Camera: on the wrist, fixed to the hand. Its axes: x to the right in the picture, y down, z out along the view.
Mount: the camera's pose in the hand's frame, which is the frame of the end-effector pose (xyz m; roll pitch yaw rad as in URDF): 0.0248 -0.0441 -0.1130 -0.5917 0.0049 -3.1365
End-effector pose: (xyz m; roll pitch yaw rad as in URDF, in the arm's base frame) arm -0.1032 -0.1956 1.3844 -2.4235 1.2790 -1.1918
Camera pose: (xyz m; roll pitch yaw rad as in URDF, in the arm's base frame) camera -0.0983 -0.3190 1.3935 1.8339 -1.2860 1.9476
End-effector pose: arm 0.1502 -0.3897 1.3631 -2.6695 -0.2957 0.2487
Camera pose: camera 0.1421 -0.4043 1.4858 2.0771 0.2890 -2.8953
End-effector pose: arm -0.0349 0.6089 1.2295 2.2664 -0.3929 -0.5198
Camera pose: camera 0.0293 0.7047 1.2746 -2.8610 0.3937 2.6142
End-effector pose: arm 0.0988 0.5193 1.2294 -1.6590 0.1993 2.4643
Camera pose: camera 0.1396 0.6259 1.2773 1.0664 -0.2048 -0.6728
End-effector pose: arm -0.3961 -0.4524 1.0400 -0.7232 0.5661 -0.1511
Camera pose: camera -0.4211 -0.5577 0.9798 0.1270 -0.5658 2.9989
